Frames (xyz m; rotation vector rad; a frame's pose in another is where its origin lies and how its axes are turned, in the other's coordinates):
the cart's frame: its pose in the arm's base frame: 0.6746 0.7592 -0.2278 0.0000 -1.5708 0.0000
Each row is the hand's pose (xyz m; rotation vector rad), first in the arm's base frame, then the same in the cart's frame.
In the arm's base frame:
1: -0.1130 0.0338 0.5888 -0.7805 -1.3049 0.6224
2: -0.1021 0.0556 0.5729 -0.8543 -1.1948 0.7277
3: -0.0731 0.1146 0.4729 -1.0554 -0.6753 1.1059
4: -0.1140 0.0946 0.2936 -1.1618 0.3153 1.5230
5: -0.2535 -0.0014 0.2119 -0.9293 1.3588 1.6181
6: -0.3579 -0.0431 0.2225 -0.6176 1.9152 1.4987
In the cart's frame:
1: 0.8166 -0.7254 0.7876 -0.1034 0.1462 0.9171
2: 0.8007 -0.7036 0.7767 -0.0838 0.2224 1.0471
3: 0.7007 -0.6446 0.7477 0.0355 0.5876 1.5190
4: 0.5214 -0.6646 0.7886 0.2876 1.3087 2.1374
5: 0.4397 -0.7606 0.9281 -0.5722 -1.9775 -2.1163
6: 0.4503 -0.8023 1.0325 -0.6286 -1.9522 -1.5099

